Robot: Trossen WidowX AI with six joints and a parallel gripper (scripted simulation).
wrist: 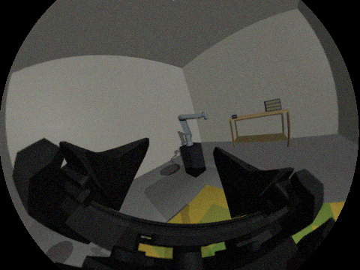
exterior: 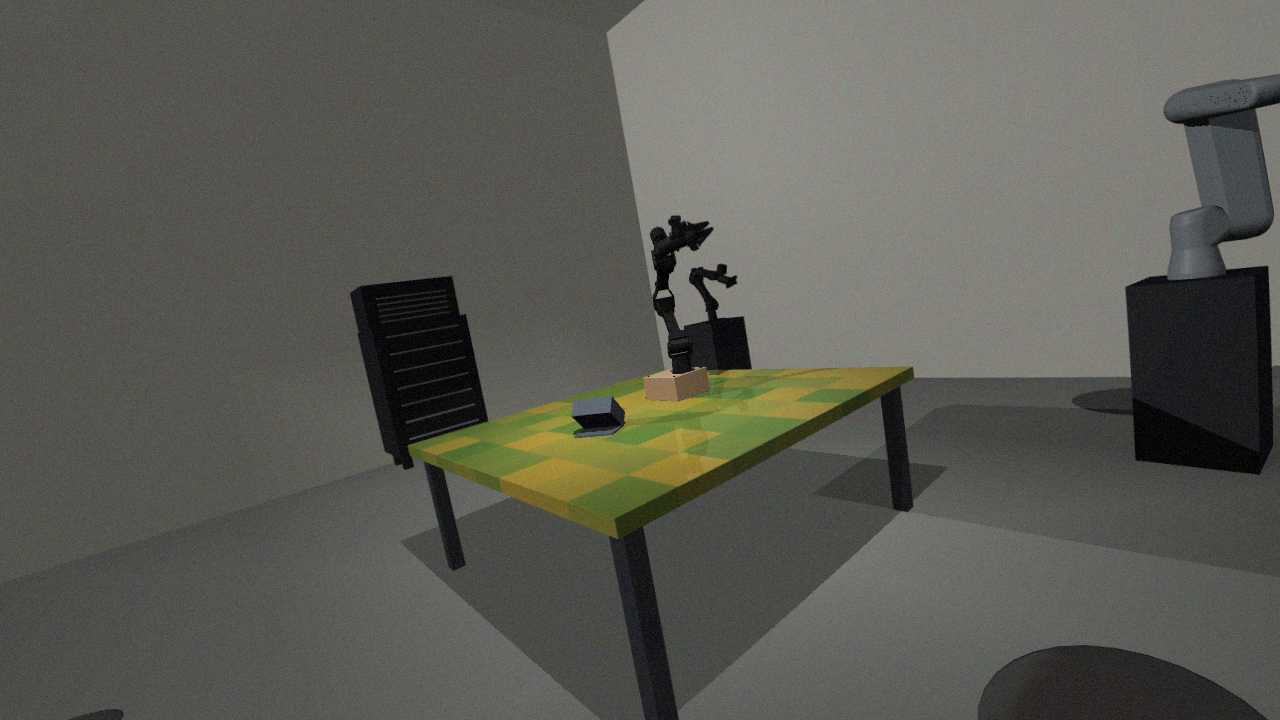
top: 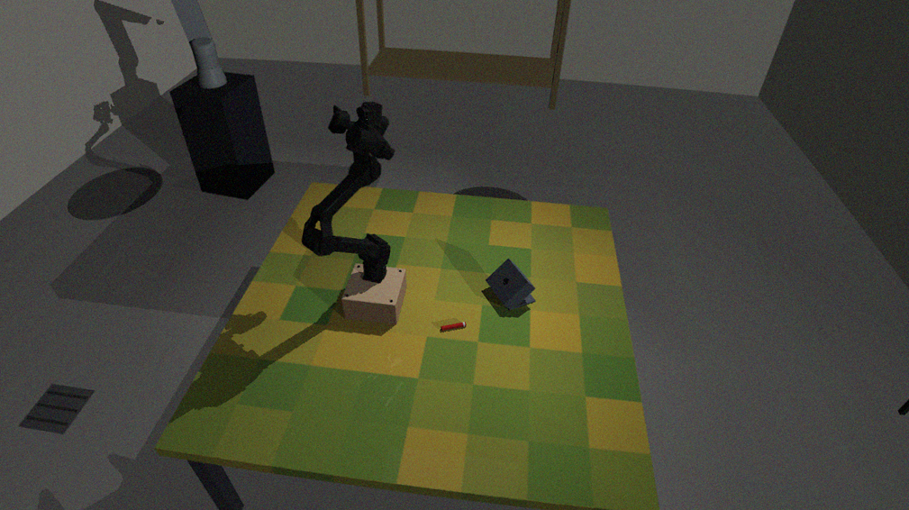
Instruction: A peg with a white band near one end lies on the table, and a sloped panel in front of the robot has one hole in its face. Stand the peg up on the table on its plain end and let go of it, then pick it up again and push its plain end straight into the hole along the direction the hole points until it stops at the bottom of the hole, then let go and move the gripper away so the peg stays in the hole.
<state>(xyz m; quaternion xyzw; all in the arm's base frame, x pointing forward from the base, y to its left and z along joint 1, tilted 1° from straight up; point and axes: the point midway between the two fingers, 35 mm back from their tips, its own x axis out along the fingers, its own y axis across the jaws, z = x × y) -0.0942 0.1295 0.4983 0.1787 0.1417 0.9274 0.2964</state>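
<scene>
My gripper tip is now 59 cm above the red peg, 42 cm short of it and 22 cm to the left of it. From my gripper tip the other things lie so: sloped panel (55 cm ahead, 54 cm below, 3 cm to the right).
</scene>
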